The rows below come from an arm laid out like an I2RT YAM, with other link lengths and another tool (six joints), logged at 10 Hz.
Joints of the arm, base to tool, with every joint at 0 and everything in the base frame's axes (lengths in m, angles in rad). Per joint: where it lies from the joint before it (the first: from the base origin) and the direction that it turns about. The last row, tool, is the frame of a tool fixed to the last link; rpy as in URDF.
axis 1: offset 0 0 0.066 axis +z
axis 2: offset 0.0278 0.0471 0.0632 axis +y
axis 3: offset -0.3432 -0.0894 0 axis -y
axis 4: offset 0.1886 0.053 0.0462 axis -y
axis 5: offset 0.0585 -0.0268 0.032 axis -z
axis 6: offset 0.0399 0 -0.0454 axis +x
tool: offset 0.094 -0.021 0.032 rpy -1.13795 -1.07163 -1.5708
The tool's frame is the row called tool.
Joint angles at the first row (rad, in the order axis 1, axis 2, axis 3, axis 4, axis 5, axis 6):
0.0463 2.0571 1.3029 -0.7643 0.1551 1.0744
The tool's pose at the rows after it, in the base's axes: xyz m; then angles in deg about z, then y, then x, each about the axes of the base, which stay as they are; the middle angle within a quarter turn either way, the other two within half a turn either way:
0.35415 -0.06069 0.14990 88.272 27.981 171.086
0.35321 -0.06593 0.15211 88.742 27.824 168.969
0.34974 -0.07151 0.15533 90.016 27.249 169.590
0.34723 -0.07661 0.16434 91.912 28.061 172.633
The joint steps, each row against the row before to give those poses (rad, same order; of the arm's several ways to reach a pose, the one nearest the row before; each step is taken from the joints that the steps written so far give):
-0.0019 0.0080 0.0000 0.0046 0.0152 0.0061
-0.0030 -0.0004 0.0000 -0.0038 0.0332 0.0031
-0.0233 -0.0087 0.0095 -0.0237 -0.0213 -0.0012
-0.0396 -0.0275 0.0237 -0.0312 -0.0691 -0.0095

